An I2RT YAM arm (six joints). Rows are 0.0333 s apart.
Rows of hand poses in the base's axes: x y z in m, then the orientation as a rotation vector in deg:
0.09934, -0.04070, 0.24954, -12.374, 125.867, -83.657
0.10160, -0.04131, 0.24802, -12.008, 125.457, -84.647
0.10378, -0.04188, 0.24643, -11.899, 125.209, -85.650
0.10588, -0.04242, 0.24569, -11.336, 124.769, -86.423
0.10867, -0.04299, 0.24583, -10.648, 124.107, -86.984
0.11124, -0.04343, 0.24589, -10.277, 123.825, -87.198
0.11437, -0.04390, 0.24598, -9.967, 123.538, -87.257
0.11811, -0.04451, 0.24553, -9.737, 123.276, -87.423
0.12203, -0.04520, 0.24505, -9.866, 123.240, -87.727
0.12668, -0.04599, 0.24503, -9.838, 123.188, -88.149
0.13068, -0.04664, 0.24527, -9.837, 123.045, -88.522
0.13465, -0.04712, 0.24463, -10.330, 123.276, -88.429
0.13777, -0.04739, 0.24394, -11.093, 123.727, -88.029
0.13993, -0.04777, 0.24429, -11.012, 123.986, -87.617
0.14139, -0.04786, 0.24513, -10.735, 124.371, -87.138
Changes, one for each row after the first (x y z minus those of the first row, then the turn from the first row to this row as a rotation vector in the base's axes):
0.00226, -0.00061, -0.00152, -0.690, -0.152, -0.451
0.00444, -0.00118, -0.00311, -1.380, -0.058, -0.838
0.00654, -0.00172, -0.00385, -1.908, -0.380, -1.297
0.00933, -0.00229, -0.00371, -2.358, -0.986, -1.642
0.01190, -0.00273, -0.00365, -2.521, -1.286, -1.824
0.01503, -0.00320, -0.00356, -2.600, -1.614, -1.902
0.01877, -0.00381, -0.00401, -2.752, -1.852, -1.994
0.02269, -0.00450, -0.00449, -2.977, -1.719, -2.039
0.02734, -0.00529, -0.00451, -3.252, -1.626, -2.217
0.03134, -0.00594, -0.00427, -3.533, -1.604, -2.321
0.03531, -0.00642, -0.00491, -3.485, -1.250, -2.101
0.03843, -0.00669, -0.00560, -3.220, -0.719, -1.690
0.04059, -0.00707, -0.00525, -2.860, -0.703, -1.664
0.04205, -0.00716, -0.00441, -2.379, -0.701, -1.772

